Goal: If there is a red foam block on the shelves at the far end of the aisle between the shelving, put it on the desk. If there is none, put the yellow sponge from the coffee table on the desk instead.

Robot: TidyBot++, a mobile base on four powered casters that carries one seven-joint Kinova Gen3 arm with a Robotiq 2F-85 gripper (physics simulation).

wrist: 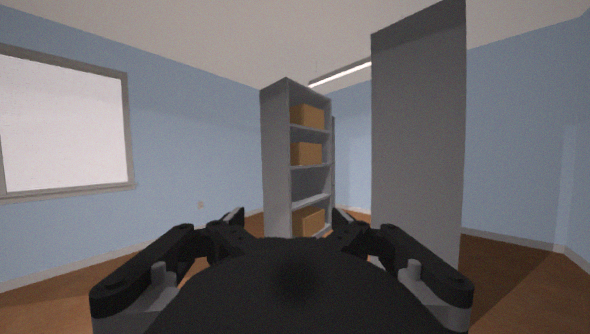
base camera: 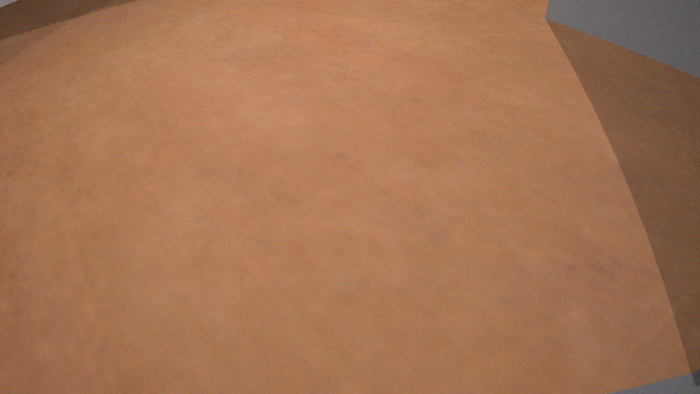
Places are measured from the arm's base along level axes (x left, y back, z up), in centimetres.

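Pixels of known places: gripper, fingertip midpoint: (wrist: 288,217).
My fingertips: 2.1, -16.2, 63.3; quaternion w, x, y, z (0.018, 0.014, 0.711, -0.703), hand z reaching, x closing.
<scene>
Behind a point stands the place of what it marks, as x, y, z.
A grey shelf unit (wrist: 275,160) @(15.9, -178.5, 66.1) stands ahead in the wrist view, seen at an angle, with brown boxes on several of its shelves; one middle shelf shows no box. A second tall grey unit (wrist: 417,140) @(-73.8, -88.9, 77.5) stands nearer, to the right, and shows its plain side panel. My gripper (wrist: 288,217) @(2.1, -16.2, 63.3) is open, with nothing between its fingers, and points toward the shelving from a distance. The red foam block, the yellow sponge, the coffee table and the desk do not show in either view. The lowest part of the far unit is hidden behind the gripper.
Brown floor (base camera: 320,210) @(3.4, -42.0, -39.6) (wrist: 520,280) @(-193.5, -110.2, -39.6) spreads in front of the base, with a shadow at its right. Grey surfaces (base camera: 635,30) @(-72.2, -90.5, -34.5) show at the base view's top right. A blue wall (wrist: 200,135) @(132.2, -243.3, 105.2) with a window (wrist: 62,122) @(219.4, -155.2, 108.5) is on the left. A gap separates the two units.
</scene>
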